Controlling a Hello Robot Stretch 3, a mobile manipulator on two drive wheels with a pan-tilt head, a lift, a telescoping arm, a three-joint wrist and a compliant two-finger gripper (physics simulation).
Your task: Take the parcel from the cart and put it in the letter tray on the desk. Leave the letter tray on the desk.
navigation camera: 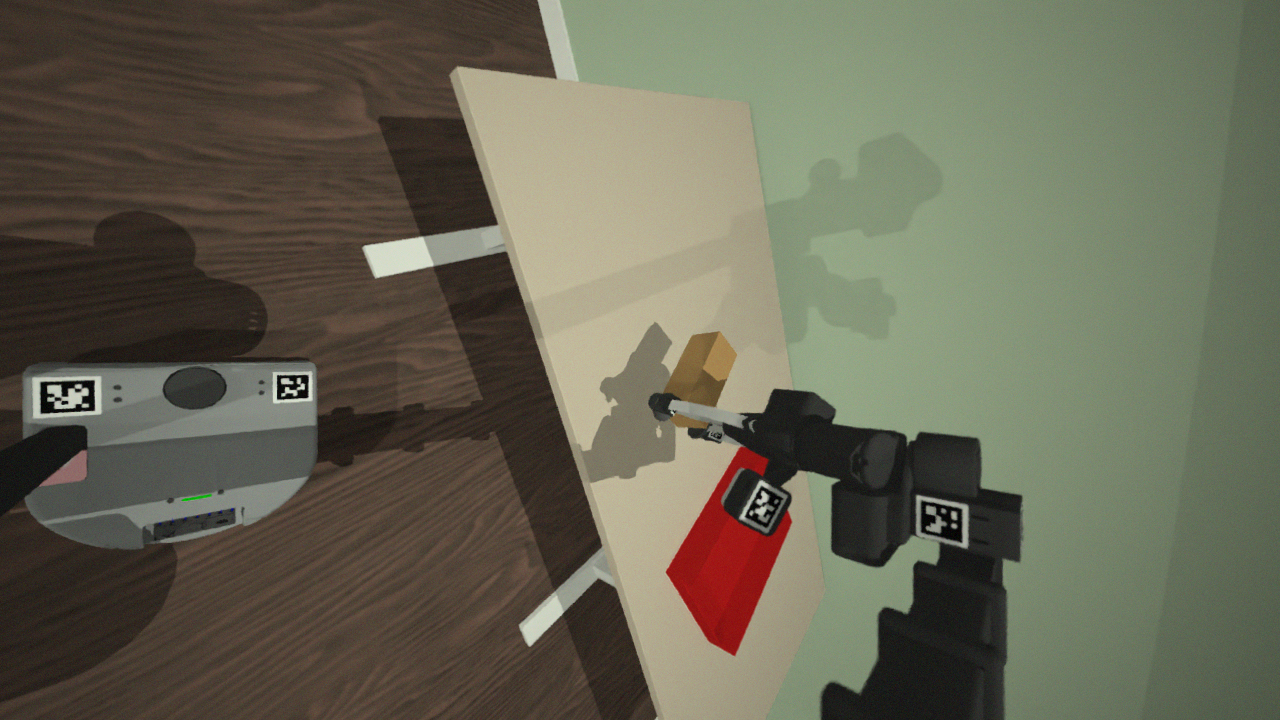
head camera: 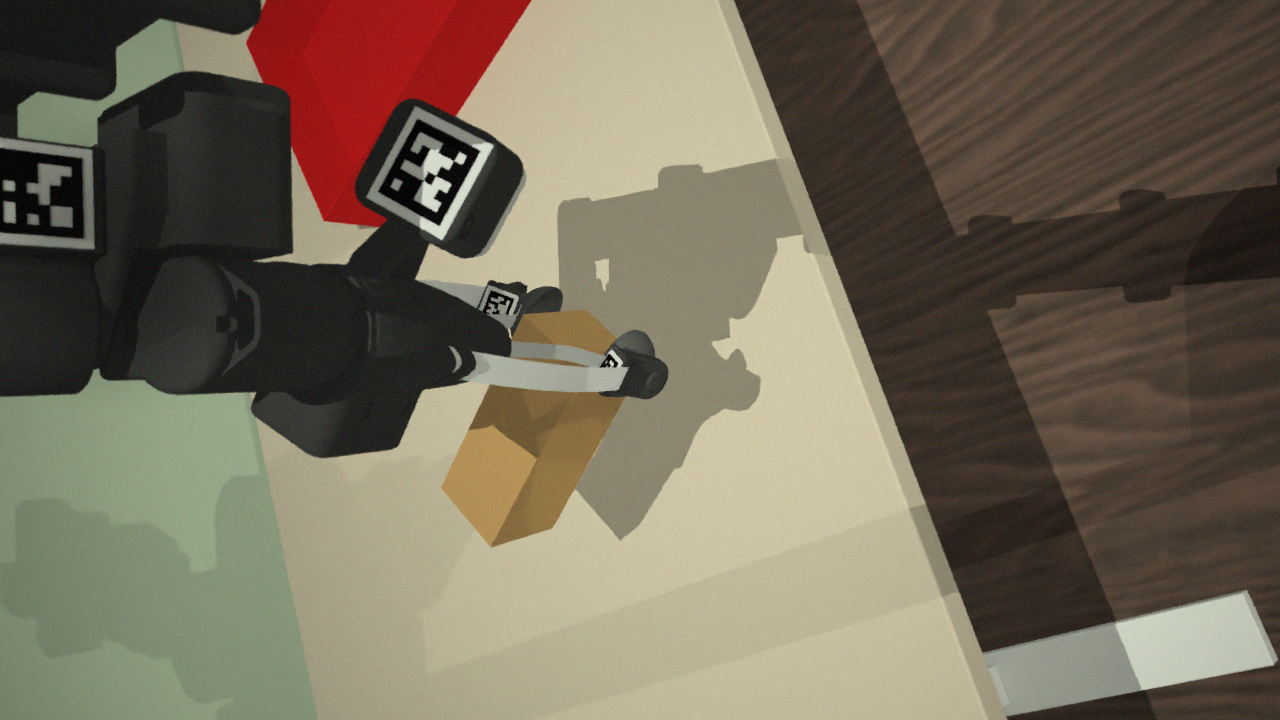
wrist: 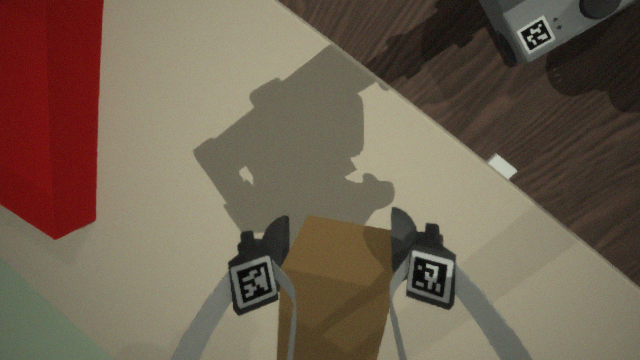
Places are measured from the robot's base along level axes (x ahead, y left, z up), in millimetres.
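Where they show: gripper, fingertip midpoint: [navigation camera: 673, 414] [head camera: 599, 342]; robot's base, origin of the base link: [navigation camera: 196, 385].
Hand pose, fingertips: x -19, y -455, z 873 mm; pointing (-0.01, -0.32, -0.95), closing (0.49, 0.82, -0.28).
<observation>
Things, the pixels of their top centre, and the offset from my fingertips. Level surfaces: height alone.
- orange-brown box, middle of its top: [head camera: 499, 430] [navigation camera: 716, 379] 49 mm ahead, 34 mm right, 48 mm up
- cream desk, its level: 152 mm down
- red letter tray, middle of its top: [navigation camera: 750, 548] 342 mm back, 380 mm right, 87 mm down
My gripper [head camera: 586, 335] [navigation camera: 684, 419] [wrist: 341, 235] is shut on the parcel, an orange-brown box [head camera: 510, 474] [navigation camera: 702, 367] [wrist: 335, 290], near one end, with a fingertip on each side. The parcel is held above the cream desk [head camera: 760, 447] [navigation camera: 626, 179] [wrist: 165, 75], its shadow falling on the desk top beside it. The red letter tray [head camera: 465, 53] [navigation camera: 729, 573] [wrist: 75, 125] stands on the desk, apart from the parcel, on the left in the wrist view. In the head view my wrist parts cover some of the tray. The cart does not show.
A green wall [head camera: 116, 447] [navigation camera: 1029, 223] runs along the desk's far side. White desk feet [head camera: 1199, 649] [navigation camera: 393, 257] [wrist: 501, 166] stick out over the dark wood floor. My grey base [navigation camera: 179, 465] [wrist: 570, 15] stands off the desk's near edge.
</observation>
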